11 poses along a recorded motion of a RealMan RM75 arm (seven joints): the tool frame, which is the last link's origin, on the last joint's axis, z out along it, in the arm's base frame.
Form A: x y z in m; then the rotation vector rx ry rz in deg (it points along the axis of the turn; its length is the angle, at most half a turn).
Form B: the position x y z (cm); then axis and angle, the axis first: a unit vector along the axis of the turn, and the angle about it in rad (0 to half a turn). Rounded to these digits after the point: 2 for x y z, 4 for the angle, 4 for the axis.
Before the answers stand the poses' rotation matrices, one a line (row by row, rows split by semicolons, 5 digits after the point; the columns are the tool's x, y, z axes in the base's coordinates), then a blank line. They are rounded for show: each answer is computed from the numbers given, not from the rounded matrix.
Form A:
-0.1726 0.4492 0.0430 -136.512 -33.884 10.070
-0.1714 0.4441 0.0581 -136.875 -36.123 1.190
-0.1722 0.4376 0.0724 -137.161 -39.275 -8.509
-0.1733 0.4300 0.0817 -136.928 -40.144 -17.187
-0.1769 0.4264 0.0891 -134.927 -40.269 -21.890
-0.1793 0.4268 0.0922 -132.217 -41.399 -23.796
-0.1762 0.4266 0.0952 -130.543 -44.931 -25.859
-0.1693 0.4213 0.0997 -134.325 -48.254 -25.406
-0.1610 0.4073 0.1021 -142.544 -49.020 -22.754
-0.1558 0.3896 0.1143 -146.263 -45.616 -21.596
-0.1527 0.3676 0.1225 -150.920 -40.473 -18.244
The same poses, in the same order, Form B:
0.88832 0.36850 -0.27404; 0.45836 -0.67469 0.57854; 0.02830 -0.63954 -0.76824
0.88376 0.43474 -0.17311; 0.44519 -0.66722 0.59718; 0.14412 -0.60483 -0.78320
0.85787 0.51000 -0.06294; 0.43822 -0.66211 0.60793; 0.26837 -0.54910 -0.79149
0.83326 0.55140 0.04051; 0.40988 -0.66525 0.62405; 0.37105 -0.50339 -0.78033
0.81447 0.57337 0.08881; 0.38634 -0.65013 0.65427; 0.43288 -0.49857 -0.75103
0.79549 0.59845 0.09517; 0.38345 -0.61874 0.68566; 0.46922 -0.50894 -0.72167
0.75873 0.64378 0.09941; 0.40937 -0.58994 0.69598; 0.50670 -0.48736 -0.71115
0.74263 0.66153 0.10430; 0.46036 -0.61737 0.63791; 0.48638 -0.42571 -0.76302
0.76290 0.63629 0.11455; 0.49819 -0.69150 0.52310; 0.41205 -0.34201 -0.84454
0.79739 0.59030 0.12538; 0.47112 -0.73876 0.48196; 0.37713 -0.32524 -0.86718
0.84688 0.51927 0.11468; 0.42981 -0.79537 0.42737; 0.31313 -0.31264 -0.89678

-17.26 44.92 4.30 -0.9681 -0.2403 0.0714 2.4612
-17.14 44.41 5.81 -0.9669 -0.2552 0.0084 2.4708
-17.22 43.76 7.24 -0.9597 -0.2748 -0.0595 2.4945
-17.33 43.00 8.17 -0.9527 -0.2793 -0.1196 2.5084
-17.69 42.64 8.91 -0.9469 -0.2826 -0.1536 2.4871
-17.93 42.68 9.22 -0.9405 -0.2945 -0.1693 2.4535
-17.62 42.66 9.52 -0.9294 -0.3199 -0.1841 2.4515
-16.93 42.13 9.97 -0.9266 -0.3328 -0.1752 2.5303
-16.10 40.73 10.21 -0.9351 -0.3216 -0.1493 2.6607
-15.58 38.96 11.43 -0.9453 -0.2948 -0.1396 2.7005
-15.27 36.76 12.25 -0.9594 -0.2573 -0.1160 2.7457

